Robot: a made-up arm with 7 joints. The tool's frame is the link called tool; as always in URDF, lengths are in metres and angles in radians.
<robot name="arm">
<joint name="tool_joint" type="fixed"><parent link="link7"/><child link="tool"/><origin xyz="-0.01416 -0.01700 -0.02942" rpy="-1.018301 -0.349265 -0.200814"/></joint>
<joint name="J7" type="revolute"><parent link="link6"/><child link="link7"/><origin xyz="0.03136 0.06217 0.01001" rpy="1.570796 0.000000 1.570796"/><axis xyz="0 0 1"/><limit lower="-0.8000" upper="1.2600" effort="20" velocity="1.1"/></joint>
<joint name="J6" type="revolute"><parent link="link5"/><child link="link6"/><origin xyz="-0.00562 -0.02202 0.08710" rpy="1.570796 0.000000 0.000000"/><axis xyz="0 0 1"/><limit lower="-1.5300" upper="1.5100" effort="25" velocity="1.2"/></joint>
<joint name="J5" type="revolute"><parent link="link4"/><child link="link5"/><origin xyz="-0.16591 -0.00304 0.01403" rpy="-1.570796 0.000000 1.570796"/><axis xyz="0 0 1"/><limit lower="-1.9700" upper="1.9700" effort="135" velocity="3"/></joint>
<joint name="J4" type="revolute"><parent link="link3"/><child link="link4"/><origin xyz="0.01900 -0.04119 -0.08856" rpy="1.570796 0.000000 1.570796"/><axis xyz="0 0 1"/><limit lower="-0.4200" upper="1.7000" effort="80" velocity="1.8"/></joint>
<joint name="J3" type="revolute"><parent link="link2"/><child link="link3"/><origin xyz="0.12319 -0.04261 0.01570" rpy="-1.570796 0.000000 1.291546"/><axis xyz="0 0 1"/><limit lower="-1.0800" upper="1.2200" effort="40" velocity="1.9"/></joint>
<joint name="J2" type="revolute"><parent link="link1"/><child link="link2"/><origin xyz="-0.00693 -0.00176 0.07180" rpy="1.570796 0.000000 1.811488"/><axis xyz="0 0 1"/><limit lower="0.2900" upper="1.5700" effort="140" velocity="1.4"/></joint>
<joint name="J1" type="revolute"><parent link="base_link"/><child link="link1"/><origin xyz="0.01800 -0.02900 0.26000" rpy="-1.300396 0.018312 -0.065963"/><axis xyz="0 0 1"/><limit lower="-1.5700" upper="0.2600" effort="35" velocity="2.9"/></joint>
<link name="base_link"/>
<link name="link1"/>
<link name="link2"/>
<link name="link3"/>
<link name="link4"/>
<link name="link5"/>
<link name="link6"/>
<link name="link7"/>
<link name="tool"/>
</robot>
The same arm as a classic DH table. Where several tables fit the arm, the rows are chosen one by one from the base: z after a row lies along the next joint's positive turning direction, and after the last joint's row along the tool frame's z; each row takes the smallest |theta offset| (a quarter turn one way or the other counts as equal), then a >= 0, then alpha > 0; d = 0 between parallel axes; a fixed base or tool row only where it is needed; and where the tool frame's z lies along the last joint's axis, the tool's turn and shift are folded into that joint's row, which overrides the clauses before.
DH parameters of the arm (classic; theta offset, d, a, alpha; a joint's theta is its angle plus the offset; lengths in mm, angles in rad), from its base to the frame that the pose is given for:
base (fixed): -0.071 267.7 20 -1.3004
J1: -1.3111 43.1 0.1 -1.5708
J2: 1.2915 8.6 7 1.5708
J3: 1.5708 -218.7 41.2 -1.5708
J4: 1.5708 33 3 1.5708
J5: 0 253 5.6 -1.5708
J6: -1.5708 32 62.2 1.5708
J7: 0.0071 11.5 -14.3 -1.0552
tool (fixed): -0.4043 -19.4 0 0
Joint limits (rad, base to tool): -1.57..0.26 0.29..1.57 -1.08..1.22 -0.42..1.7 -1.97..1.97 -1.53..1.51 -0.8..1.26

